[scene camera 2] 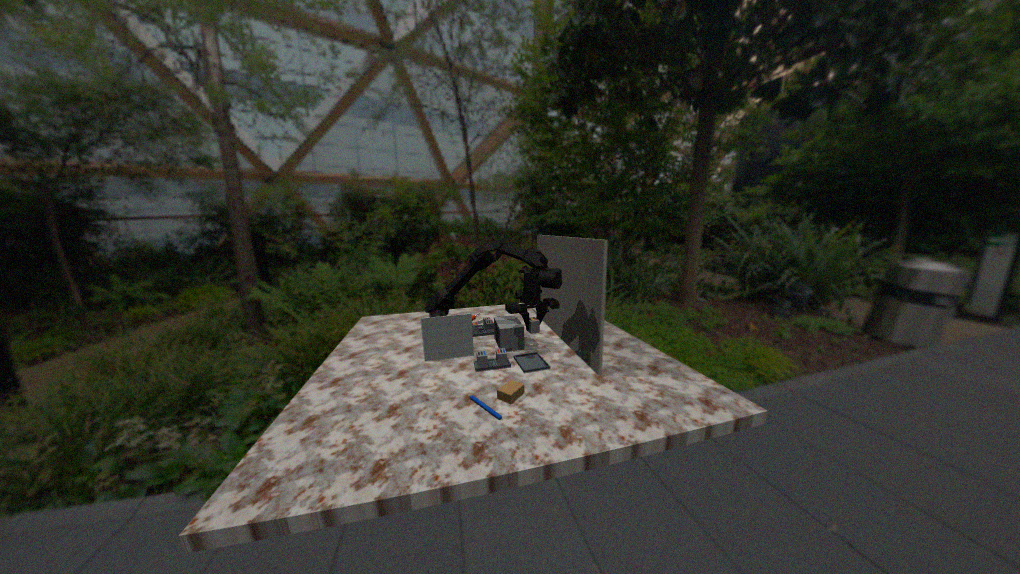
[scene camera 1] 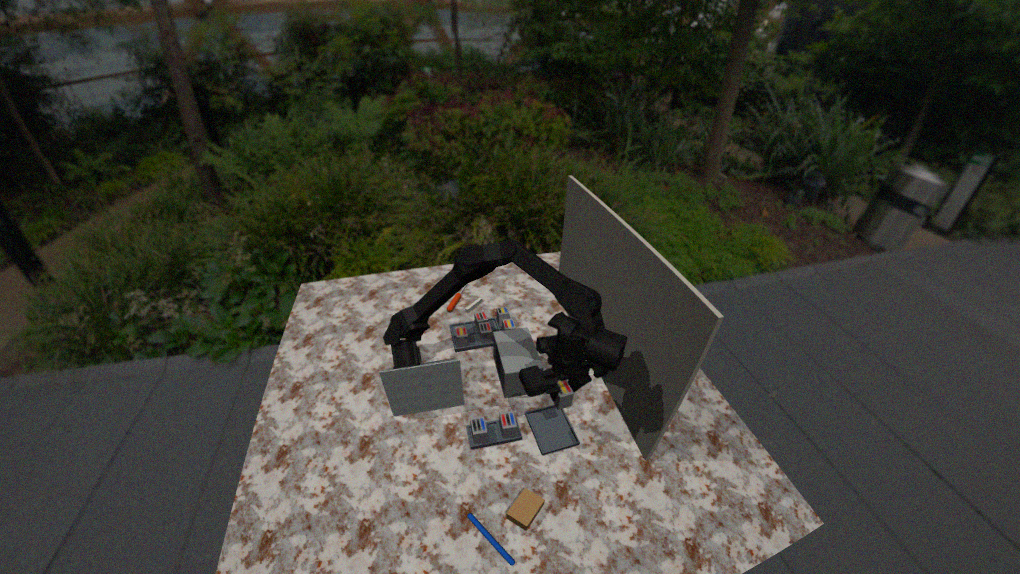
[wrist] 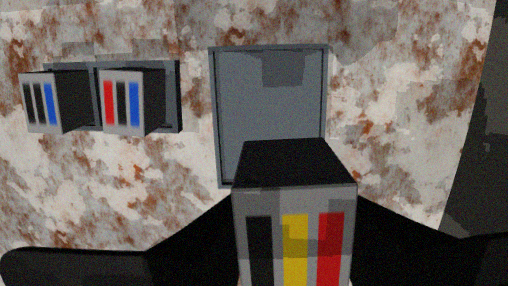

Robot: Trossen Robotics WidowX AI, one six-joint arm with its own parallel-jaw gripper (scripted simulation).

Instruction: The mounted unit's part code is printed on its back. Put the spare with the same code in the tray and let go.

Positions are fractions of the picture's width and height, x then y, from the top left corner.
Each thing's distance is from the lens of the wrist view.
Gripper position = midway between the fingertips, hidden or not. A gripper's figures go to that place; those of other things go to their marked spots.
gripper (wrist: 0.56,0.69): 0.11 m
grey spare (wrist: 0.58,0.71): 0.07 m
flat grey tray (wrist: 0.53,0.32): 0.23 m
The marked spots on the flat grey tray and the grey spare are 0.17 m apart.
